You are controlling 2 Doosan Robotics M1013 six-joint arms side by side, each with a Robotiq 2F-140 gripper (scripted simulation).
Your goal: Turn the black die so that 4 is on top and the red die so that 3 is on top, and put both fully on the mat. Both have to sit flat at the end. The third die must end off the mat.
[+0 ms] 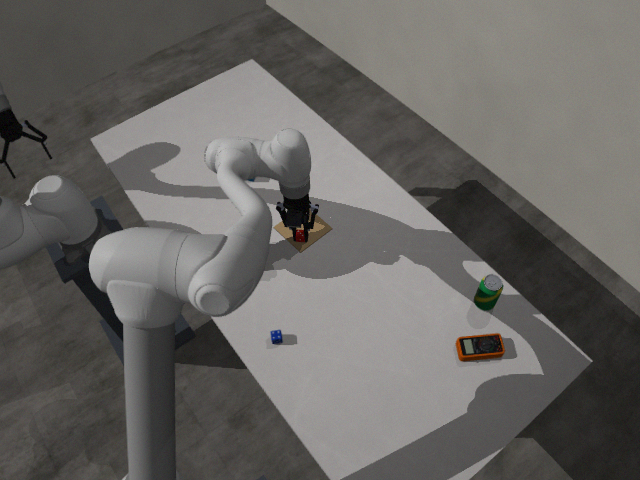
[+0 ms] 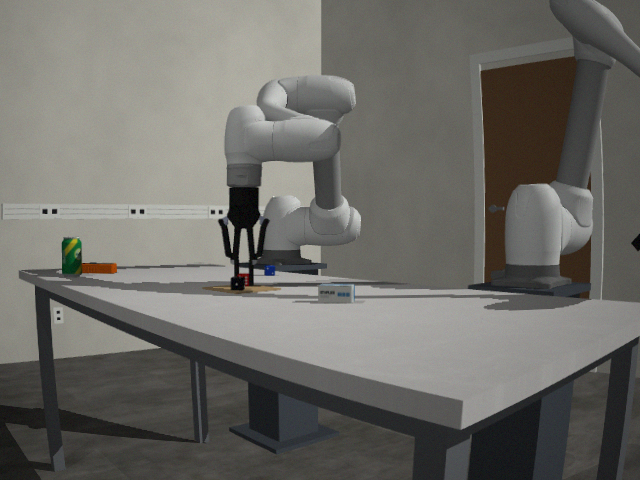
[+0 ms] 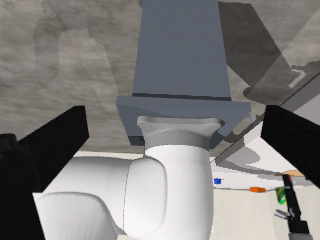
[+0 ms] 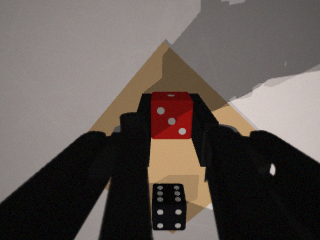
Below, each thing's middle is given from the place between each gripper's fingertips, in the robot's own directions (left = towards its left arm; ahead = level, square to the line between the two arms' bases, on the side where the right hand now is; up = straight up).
Labels:
The red die (image 4: 171, 112) lies 20 mm below my right hand. From my right hand the other things lie so: black die (image 4: 169, 207): 60 mm ahead, 70 mm to the left, 20 mm below; then tan mat (image 1: 320, 228): 30 mm ahead, 30 mm to the left, 40 mm below.
I see my left gripper 720 mm short of the black die, 720 mm to the left of it and 100 mm above it. The rest, counted from my left hand: red die: 660 mm ahead, 780 mm to the right, 100 mm below; tan mat: 690 mm ahead, 750 mm to the right, 120 mm below.

